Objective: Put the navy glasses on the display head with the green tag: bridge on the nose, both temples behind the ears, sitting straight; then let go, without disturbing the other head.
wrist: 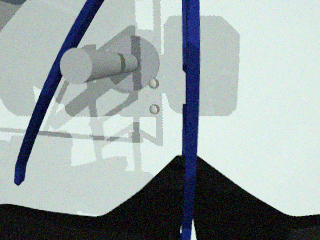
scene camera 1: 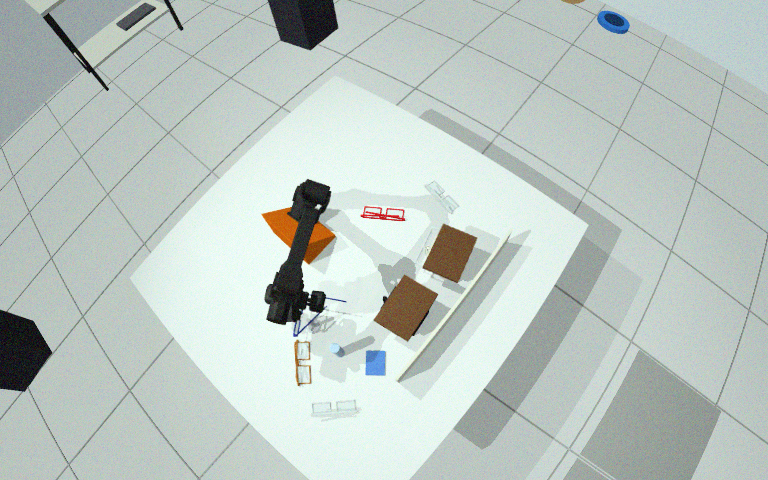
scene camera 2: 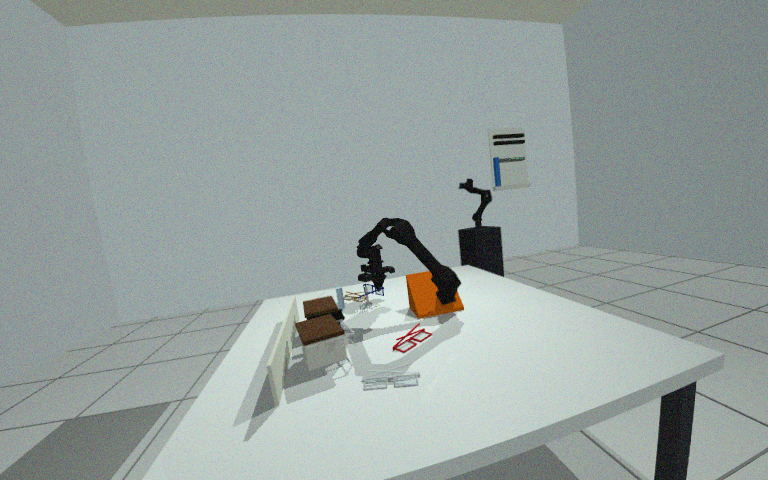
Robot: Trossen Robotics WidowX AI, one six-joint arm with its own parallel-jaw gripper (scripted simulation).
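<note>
There is my gripper (scene camera 1: 301, 305), which I can also find in the wrist view (wrist: 186, 163).
</note>
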